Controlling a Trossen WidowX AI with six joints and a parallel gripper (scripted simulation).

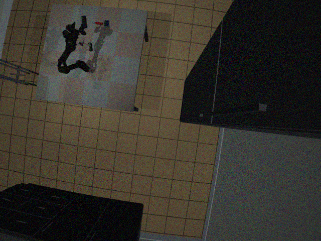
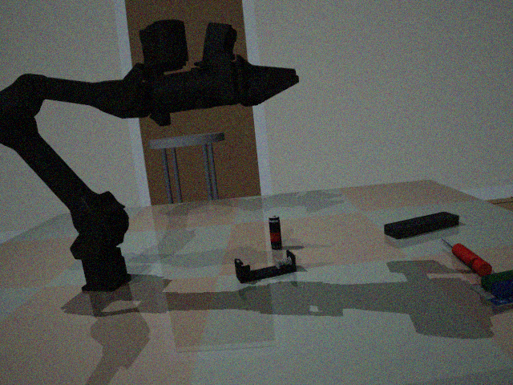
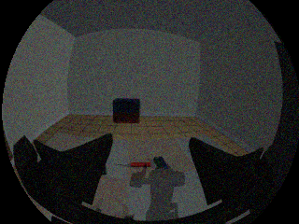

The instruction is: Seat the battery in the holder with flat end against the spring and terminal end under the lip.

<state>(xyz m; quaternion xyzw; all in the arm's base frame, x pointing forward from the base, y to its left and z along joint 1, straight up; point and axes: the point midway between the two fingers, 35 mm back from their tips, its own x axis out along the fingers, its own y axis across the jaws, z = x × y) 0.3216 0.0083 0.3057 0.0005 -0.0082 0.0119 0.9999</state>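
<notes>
My gripper tip is now 8 cm past the battery, 15 cm to the right of it and 27 cm above it. The rest, counted from my gripper tip: red-handled screwdriver 24 cm ahead, 7 cm to the left, 30 cm below.
</notes>
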